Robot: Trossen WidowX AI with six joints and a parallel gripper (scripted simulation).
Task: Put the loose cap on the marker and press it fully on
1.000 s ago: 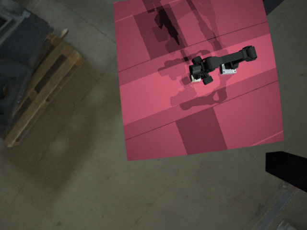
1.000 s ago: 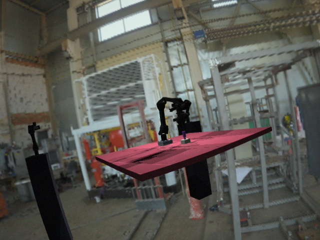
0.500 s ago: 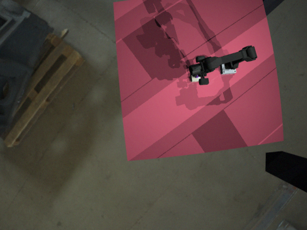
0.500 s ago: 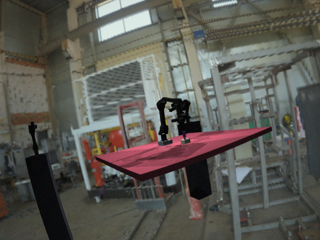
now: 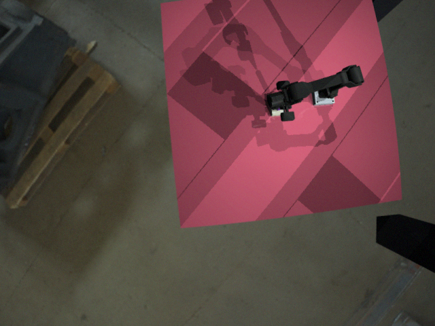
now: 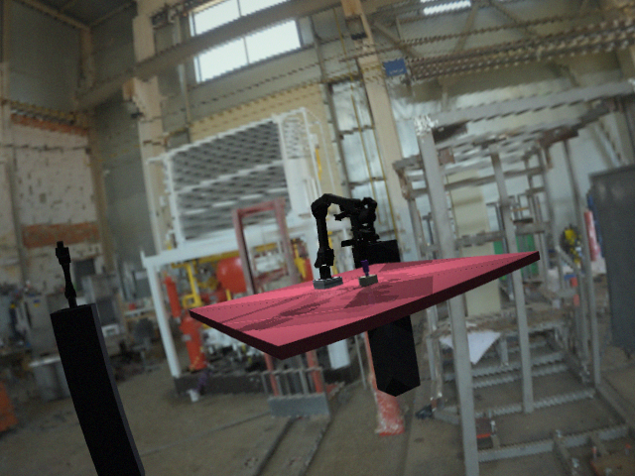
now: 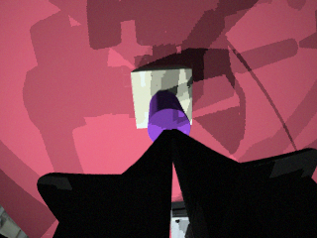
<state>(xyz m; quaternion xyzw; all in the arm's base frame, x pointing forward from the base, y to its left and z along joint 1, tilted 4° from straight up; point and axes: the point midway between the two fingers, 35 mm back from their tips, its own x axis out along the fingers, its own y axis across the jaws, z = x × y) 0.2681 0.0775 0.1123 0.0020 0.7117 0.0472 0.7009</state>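
The holder block is 100 mm below my gripper tip. Round my gripper tip: purple cap (40 mm below).
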